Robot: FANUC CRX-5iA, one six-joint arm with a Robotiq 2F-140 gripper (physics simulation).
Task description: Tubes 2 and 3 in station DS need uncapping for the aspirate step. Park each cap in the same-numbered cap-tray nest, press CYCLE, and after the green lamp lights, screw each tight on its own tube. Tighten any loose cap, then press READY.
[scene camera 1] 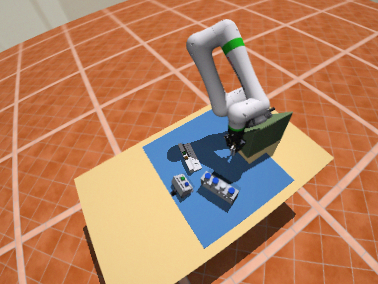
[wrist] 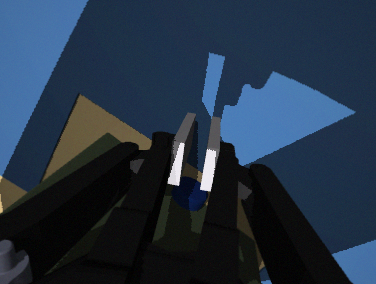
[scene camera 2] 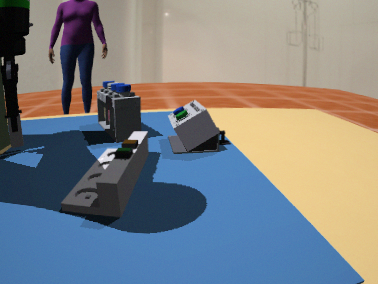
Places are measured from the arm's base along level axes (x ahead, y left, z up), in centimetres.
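Where they show: gripper, between the fingertips: point(scene camera 1: 232, 153) point(wrist: 201, 131) point(scene camera 2: 17, 145); arm's base, origin of its link: point(scene camera 1: 256, 123).
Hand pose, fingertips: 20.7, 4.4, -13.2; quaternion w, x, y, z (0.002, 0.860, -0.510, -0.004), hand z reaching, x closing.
Things, the pixels of their centre, and the offset from my fingertips, as dx, dy, dz. Level surfaces: height alone.
- tube rack, middle of its body: point(scene camera 2: 115, 110) point(scene camera 1: 219, 187) +21.8, +16.1, +3.7
- blue mat, height of its surface: dz -1.5
- tube, middle of its body: point(scene camera 1: 223, 189) +20.8, +18.5, +4.7
- grey cap tray, middle of its body: point(scene camera 2: 110, 162) point(scene camera 1: 189, 155) +25.3, -13.7, +1.2
- dark blue cap, middle of its body: point(wrist: 189, 193) -5.9, -3.0, -0.1
- button box, middle of its body: point(scene camera 2: 191, 124) point(scene camera 1: 181, 184) +39.5, +2.7, +2.7
- green lamp, middle of its body: point(scene camera 2: 123, 150) +27.8, -16.1, +3.8
The tube rack point(scene camera 1: 213, 190) point(scene camera 2: 126, 119) stands on the blue mat point(scene camera 1: 244, 195). Three of its tubes carry blue caps point(scene camera 1: 207, 175) point(scene camera 1: 215, 181) point(scene camera 1: 231, 191); one tube point(scene camera 1: 223, 185) shows a white open top. The grey cap tray point(scene camera 1: 191, 164) point(scene camera 2: 122, 186) lies behind the rack, and the nests I can see are empty. My gripper point(scene camera 1: 232, 151) point(wrist: 201, 131) point(scene camera 2: 14, 131) is shut on nothing, beside the olive block point(scene camera 1: 265, 134). In the wrist view a dark blue cap point(wrist: 189, 195) shows behind the finger pads, not between them.
The button box point(scene camera 1: 182, 185) point(scene camera 2: 195, 125) with a green and a blue button stands left of the rack. The cap tray bears a green lamp point(scene camera 2: 123, 152) and a brown one point(scene camera 2: 130, 142). A person in purple point(scene camera 2: 77, 45) stands beyond the table.
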